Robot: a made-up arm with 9 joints. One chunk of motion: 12 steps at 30 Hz.
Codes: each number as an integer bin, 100 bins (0 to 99) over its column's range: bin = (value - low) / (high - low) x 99, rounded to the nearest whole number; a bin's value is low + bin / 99 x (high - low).
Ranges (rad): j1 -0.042..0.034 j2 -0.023..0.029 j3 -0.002..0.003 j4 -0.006..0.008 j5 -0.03..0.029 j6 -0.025..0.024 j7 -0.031..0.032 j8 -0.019..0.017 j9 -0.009..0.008
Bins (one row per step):
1: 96 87 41 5 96 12 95 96 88
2: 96 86 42 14 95 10 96 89 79
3: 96 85 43 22 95 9 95 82 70
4: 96 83 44 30 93 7 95 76 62
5: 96 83 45 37 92 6 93 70 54
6: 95 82 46 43 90 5 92 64 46
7: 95 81 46 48 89 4 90 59 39
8: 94 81 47 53 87 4 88 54 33
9: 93 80 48 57 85 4 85 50 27
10: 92 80 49 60 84 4 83 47 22
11: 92 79 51 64 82 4 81 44 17
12: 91 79 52 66 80 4 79 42 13
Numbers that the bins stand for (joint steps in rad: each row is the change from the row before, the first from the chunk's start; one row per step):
1: 0.03170 0.02270 0.00007 -0.00529 0.02721 -0.01906 0.02945 0.01591 0.00611
2: 0.03170 0.02217 0.00012 -0.00402 0.02662 -0.02005 0.03009 0.01336 0.00457
3: 0.03170 0.02165 0.00017 -0.00289 0.02662 -0.02055 0.02945 0.01082 0.00302
4: 0.03170 0.02060 0.00022 -0.00176 0.02542 -0.02154 0.02945 0.00864 0.00165
5: 0.03170 0.02060 0.00027 -0.00077 0.02483 -0.02203 0.02818 0.00645 0.00027
6: 0.03093 0.02007 0.00032 0.00008 0.02364 -0.02253 0.02755 0.00427 -0.00110
7: 0.03093 0.01955 0.00032 0.00079 0.02304 -0.02302 0.02627 0.00245 -0.00230
8: 0.03016 0.01955 0.00037 0.00149 0.02185 -0.02302 0.02500 0.00064 -0.00333
9: 0.02939 0.01902 0.00042 0.00206 0.02066 -0.02302 0.02309 -0.00082 -0.00436
10: 0.02863 0.01902 0.00047 0.00248 0.02006 -0.02302 0.02182 -0.00191 -0.00522
11: 0.02863 0.01849 0.00058 0.00305 0.01887 -0.02302 0.02055 -0.00300 -0.00608
12: 0.02786 0.01849 0.00063 0.00333 0.01768 -0.02302 0.01927 -0.00373 -0.00677

